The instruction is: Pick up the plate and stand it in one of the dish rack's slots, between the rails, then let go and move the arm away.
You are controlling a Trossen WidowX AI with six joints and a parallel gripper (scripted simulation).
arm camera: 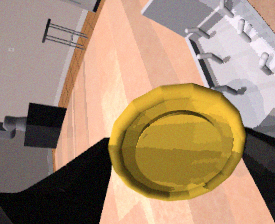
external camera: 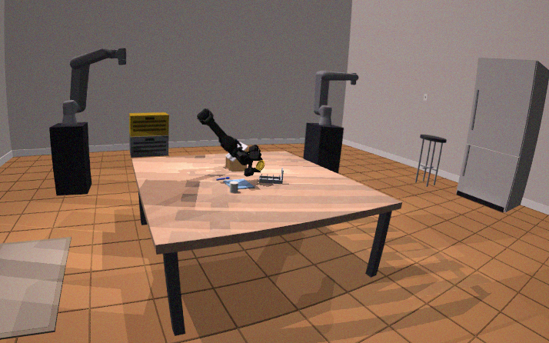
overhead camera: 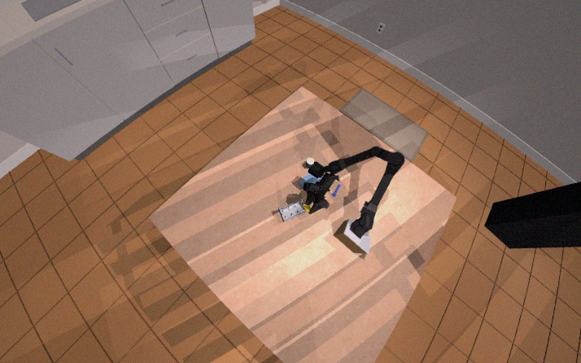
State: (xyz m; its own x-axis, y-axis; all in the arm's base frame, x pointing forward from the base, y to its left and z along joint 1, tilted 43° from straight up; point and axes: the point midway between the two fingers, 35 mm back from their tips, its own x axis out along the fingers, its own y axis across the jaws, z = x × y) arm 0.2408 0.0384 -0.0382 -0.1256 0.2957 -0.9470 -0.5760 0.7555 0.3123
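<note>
Now: the grey dish rack 60 mm below my gripper tip, 50 mm ahead of it and 40 mm to the left of it. From my gripper tip the other things lie so: white cup 230 mm to the right, 180 mm ahead, 50 mm below; then blue utensil 210 mm to the right, 80 mm below, 40 mm behind; then yellow plate 10 mm to the right.
</note>
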